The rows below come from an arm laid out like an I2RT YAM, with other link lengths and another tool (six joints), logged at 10 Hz.
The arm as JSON. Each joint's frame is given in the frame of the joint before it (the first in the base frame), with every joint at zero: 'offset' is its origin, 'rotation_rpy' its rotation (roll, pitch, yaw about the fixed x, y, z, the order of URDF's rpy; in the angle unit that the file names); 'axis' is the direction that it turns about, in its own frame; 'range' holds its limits. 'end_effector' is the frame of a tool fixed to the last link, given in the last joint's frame.
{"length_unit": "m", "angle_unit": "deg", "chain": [
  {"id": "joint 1", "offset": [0.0, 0.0, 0.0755], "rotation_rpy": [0.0, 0.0, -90.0], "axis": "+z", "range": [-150.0, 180.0]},
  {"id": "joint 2", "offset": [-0.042, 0.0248, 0.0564], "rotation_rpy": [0.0, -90.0, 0.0], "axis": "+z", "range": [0.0, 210.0]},
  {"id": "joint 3", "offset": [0.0, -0.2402, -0.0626], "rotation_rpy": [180.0, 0.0, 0.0], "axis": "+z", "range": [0.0, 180.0]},
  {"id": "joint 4", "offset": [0.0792, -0.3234, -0.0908], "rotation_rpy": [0.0, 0.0, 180.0], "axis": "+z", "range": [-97.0, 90.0]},
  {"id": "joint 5", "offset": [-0.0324, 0.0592, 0.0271], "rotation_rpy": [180.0, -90.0, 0.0], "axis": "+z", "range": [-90.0, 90.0]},
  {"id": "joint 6", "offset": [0.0, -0.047, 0.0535], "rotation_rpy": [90.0, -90.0, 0.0], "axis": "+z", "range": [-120.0, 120.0]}
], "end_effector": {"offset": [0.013, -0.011, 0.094], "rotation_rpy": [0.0, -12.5, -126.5]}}
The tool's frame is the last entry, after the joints.
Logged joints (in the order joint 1, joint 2, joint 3, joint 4, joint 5, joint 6), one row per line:
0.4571, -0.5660, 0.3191, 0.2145, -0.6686, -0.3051
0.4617, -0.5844, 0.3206, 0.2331, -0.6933, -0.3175
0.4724, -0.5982, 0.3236, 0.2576, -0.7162, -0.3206
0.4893, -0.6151, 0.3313, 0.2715, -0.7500, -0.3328
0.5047, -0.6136, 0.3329, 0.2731, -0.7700, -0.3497
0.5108, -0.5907, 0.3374, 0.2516, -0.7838, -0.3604
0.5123, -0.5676, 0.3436, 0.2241, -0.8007, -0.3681
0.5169, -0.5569, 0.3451, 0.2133, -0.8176, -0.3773
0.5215, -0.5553, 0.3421, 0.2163, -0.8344, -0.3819
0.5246, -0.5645, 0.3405, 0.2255, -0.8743, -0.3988
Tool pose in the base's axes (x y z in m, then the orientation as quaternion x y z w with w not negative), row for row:
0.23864, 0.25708, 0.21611, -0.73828, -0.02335, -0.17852, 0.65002
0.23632, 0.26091, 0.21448, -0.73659, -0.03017, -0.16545, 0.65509
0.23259, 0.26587, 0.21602, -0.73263, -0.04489, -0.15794, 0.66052
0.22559, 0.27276, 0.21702, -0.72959, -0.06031, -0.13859, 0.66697
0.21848, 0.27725, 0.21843, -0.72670, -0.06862, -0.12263, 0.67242
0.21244, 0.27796, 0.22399, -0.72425, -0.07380, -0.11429, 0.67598
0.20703, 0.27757, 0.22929, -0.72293, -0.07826, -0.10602, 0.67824
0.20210, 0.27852, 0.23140, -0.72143, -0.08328, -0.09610, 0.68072
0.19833, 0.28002, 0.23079, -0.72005, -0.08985, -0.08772, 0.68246
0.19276, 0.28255, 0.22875, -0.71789, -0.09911, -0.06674, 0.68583
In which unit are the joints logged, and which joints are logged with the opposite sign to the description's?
The joints are logged in radians. Opposite sign: joint 2, joint 6.
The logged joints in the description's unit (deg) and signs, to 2 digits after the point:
26.19, 32.43, 18.28, 12.29, -38.31, 17.48
26.45, 33.48, 18.37, 13.36, -39.72, 18.19
27.07, 34.27, 18.54, 14.76, -41.04, 18.37
28.03, 35.24, 18.98, 15.56, -42.97, 19.07
28.92, 35.16, 19.07, 15.65, -44.12, 20.04
29.27, 33.84, 19.33, 14.42, -44.91, 20.65
29.35, 32.52, 19.69, 12.84, -45.88, 21.09
29.62, 31.91, 19.77, 12.22, -46.85, 21.62
29.88, 31.82, 19.60, 12.39, -47.81, 21.88
30.06, 32.34, 19.51, 12.92, -50.09, 22.85

